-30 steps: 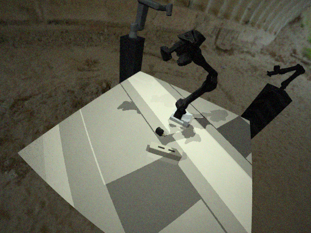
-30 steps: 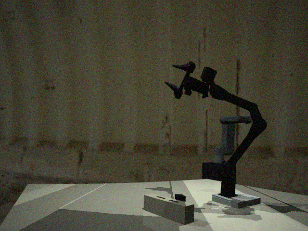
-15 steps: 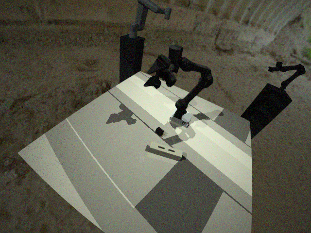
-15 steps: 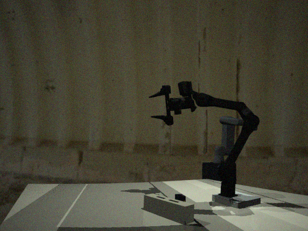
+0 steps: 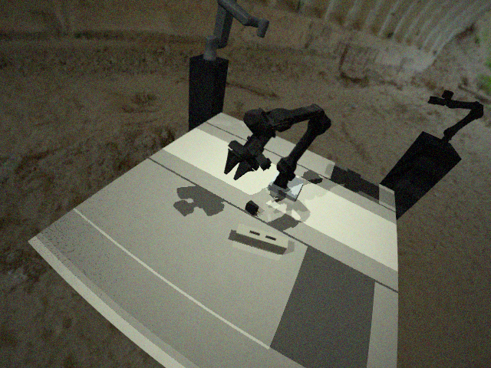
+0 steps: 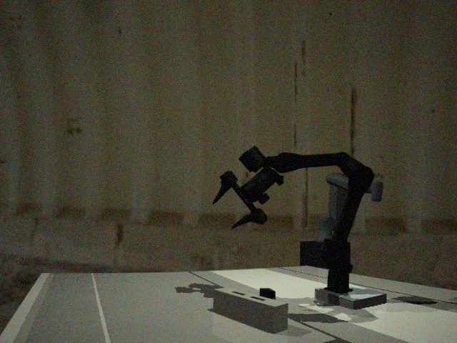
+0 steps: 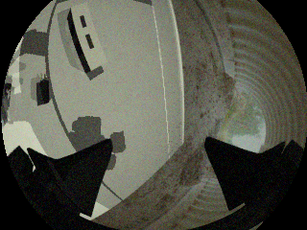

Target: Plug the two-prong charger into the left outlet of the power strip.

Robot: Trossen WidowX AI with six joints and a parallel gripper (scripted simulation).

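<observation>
Now: the charger 22 cm below my gripper tip, 10 cm to the left of it and 10 cm behind it.
</observation>
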